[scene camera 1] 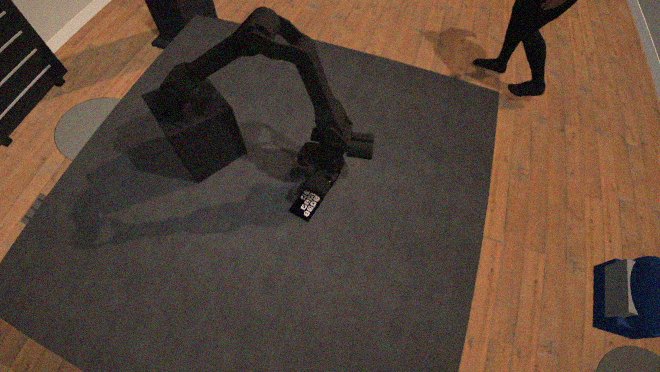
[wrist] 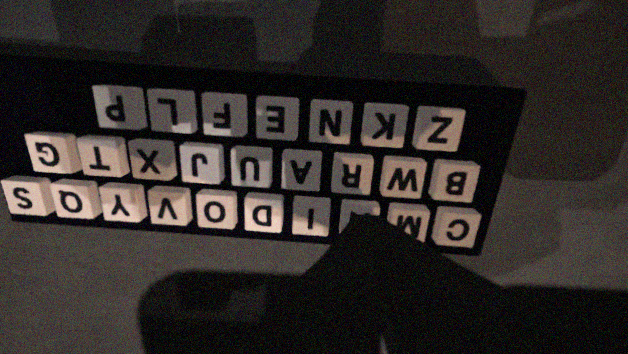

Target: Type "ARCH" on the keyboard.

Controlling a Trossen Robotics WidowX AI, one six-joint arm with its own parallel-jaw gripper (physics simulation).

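Frame: origin at the arm's base, x right, y ahead, z up, level; metres.
Where they show: gripper, fingertip midpoint: [scene camera 1: 329, 179] [wrist: 364, 226]; arm's base, origin of the base link: [scene camera 1: 179, 114].
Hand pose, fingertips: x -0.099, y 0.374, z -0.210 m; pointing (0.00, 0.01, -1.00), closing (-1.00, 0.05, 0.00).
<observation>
Things, the pixels of their top centre, and the offset from my fingertips. Level surfaces: height alone.
- black keyboard, middle of its top: [wrist: 237, 168] [scene camera 1: 316, 188] dx +0.044, dy -0.023, dz -0.001 m
- R key, middle of its top: [wrist: 352, 176] dx +0.004, dy -0.019, dz -0.001 m
- C key, middle of its top: [wrist: 458, 230] dx -0.033, dy +0.002, dz -0.001 m
- I key, middle of its top: [wrist: 311, 219] dx +0.019, dy -0.003, dz -0.001 m
- M key, middle of its top: [wrist: 408, 226] dx -0.016, dy +0.000, dz -0.001 m
- large dark grey mat, its level: dz -0.018 m
A black keyboard [scene camera 1: 298, 212] [wrist: 495, 165] with three rows of pale letter keys lies on the mat; its letters appear upside down in the wrist view. The A key [wrist: 301, 170], R key [wrist: 352, 173] and C key [wrist: 456, 228] show in full. My gripper [wrist: 364, 226] is shut and empty. Its dark tip covers most of a key [wrist: 354, 212] between the I key [wrist: 311, 216] and the M key [wrist: 410, 222], so that key's letter is hidden. It also covers part of the M key. I cannot tell whether the tip touches a key.
The keyboard lies on a large dark grey mat [scene camera 1: 400, 260] beside the black block [scene camera 1: 210, 145] that carries the arm. A person's legs [scene camera 1: 535, 60] stand on the wooden floor at the upper right. A blue object [scene camera 1: 647, 295] is at the right edge, and a dark cabinet [scene camera 1: 25, 65] is upper left.
</observation>
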